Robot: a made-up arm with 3 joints.
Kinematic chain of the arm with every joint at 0, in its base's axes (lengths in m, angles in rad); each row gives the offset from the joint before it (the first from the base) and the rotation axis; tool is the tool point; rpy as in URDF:
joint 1: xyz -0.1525 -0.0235 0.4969 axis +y
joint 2: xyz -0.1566 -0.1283 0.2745 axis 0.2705 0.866 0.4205
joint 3: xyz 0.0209 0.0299 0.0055 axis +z
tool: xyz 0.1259 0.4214 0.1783 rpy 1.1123 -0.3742 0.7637
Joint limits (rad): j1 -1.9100..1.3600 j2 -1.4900..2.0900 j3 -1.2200..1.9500
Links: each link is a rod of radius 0.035 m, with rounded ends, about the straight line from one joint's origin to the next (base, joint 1, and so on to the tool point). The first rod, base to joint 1, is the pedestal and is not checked.
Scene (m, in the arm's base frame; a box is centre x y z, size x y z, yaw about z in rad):
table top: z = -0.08
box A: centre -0.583 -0 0.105 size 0.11 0.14 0.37 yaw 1.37
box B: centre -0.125 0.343 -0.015 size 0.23 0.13 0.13 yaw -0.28
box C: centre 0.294 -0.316 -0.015 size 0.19 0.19 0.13 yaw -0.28
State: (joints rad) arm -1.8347 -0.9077 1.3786
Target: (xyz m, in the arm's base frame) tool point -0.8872 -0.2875 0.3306
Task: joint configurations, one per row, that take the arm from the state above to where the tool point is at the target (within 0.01 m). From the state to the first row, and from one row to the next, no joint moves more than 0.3 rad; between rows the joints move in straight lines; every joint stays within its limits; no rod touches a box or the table.
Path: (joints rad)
1: -1.5506 -0.9507 1.3477
2: -1.2664 -0.9937 1.3169
3: -0.9823 -1.0366 1.2860
4: -0.6982 -1.0796 1.2552
5: -0.4140 -1.1226 1.2243
6: -0.4508 -0.8460 1.3695
7: -0.4875 -0.5694 1.5146
8: -0.5243 -0.2928 1.6597
9: -0.5611 -0.0161 1.8049
10: -0.5978 0.2605 1.9500
11: -0.8219 0.4111 1.9273
12: -1.0460 0.5617 1.9046
13: -1.2701 0.7123 1.8819

